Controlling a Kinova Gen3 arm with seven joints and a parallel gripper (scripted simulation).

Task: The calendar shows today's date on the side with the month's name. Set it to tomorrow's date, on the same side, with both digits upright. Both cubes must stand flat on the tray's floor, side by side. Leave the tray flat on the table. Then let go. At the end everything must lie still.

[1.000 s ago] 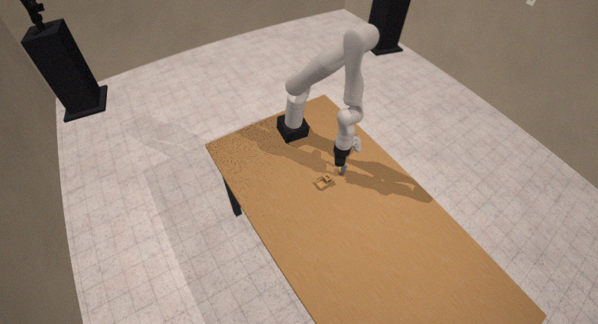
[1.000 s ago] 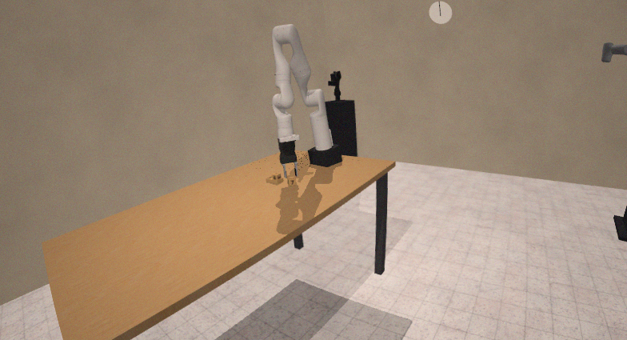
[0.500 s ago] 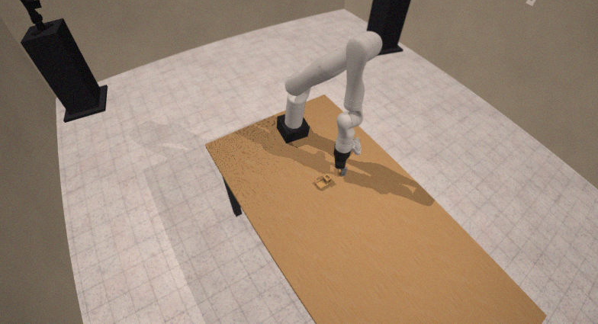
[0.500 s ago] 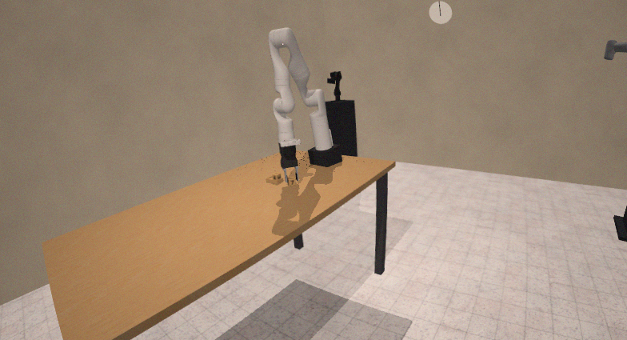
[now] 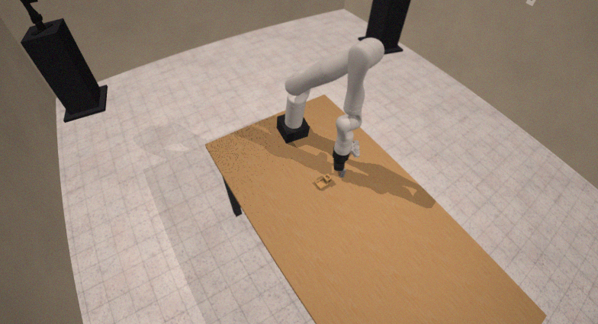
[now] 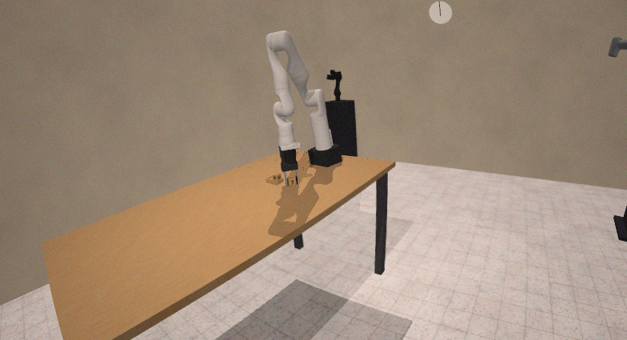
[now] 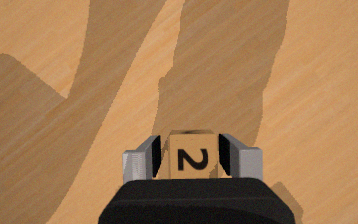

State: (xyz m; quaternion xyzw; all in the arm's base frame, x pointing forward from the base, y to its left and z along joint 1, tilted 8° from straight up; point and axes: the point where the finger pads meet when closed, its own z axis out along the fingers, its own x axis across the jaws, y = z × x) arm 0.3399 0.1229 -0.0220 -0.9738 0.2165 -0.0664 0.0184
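My gripper is now right at the wooden date cube. Round my hand: wooden tray 11 cm to the right, 2 cm ahead, 1 cm below.
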